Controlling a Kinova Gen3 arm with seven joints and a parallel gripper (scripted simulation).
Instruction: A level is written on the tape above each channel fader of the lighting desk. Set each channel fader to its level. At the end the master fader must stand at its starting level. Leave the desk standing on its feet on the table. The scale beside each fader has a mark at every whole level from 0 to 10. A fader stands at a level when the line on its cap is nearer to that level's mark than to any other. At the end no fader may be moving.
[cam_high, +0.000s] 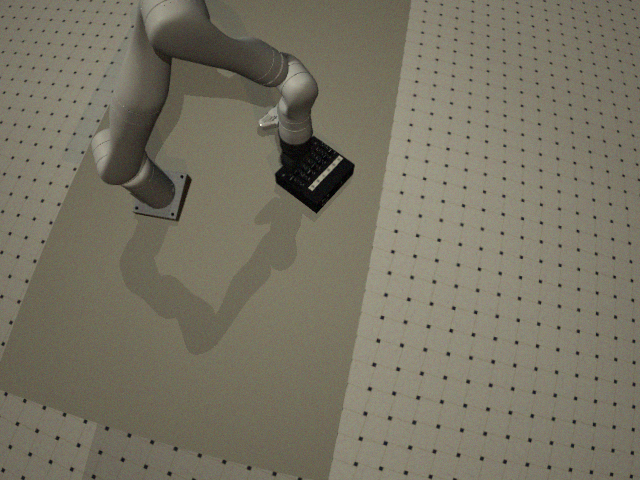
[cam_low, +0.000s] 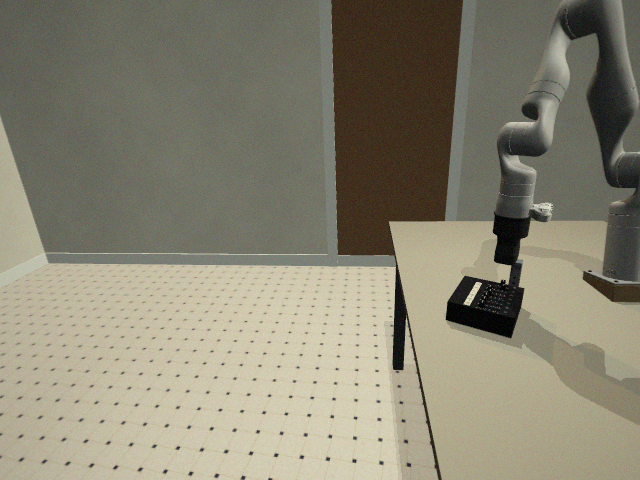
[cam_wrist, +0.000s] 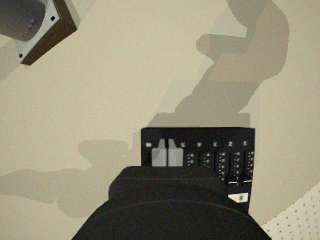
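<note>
My gripper is now 10 mm short of the master fader cap, 30 mm to the left of it and 30 mm above it.
</note>
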